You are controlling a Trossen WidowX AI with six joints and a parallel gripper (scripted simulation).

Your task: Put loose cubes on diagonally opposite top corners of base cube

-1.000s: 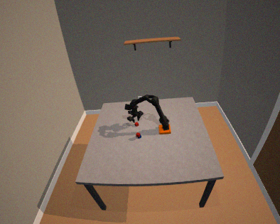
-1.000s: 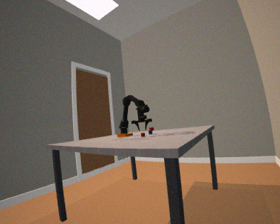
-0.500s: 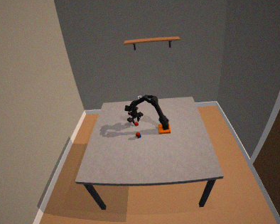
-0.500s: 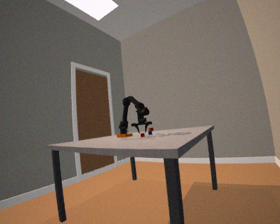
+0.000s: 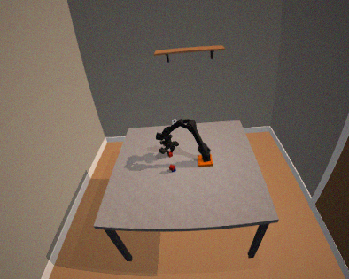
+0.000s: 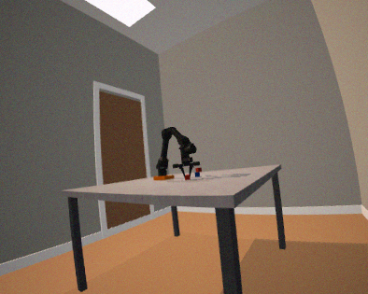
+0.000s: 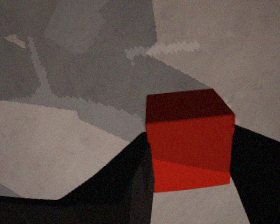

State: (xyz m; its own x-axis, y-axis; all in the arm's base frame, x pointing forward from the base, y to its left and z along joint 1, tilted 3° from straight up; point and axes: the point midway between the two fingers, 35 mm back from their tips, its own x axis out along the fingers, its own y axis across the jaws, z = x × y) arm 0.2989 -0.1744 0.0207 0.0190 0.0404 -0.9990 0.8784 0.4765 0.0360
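My gripper tip is now 20 cm to the right of the blue cube.
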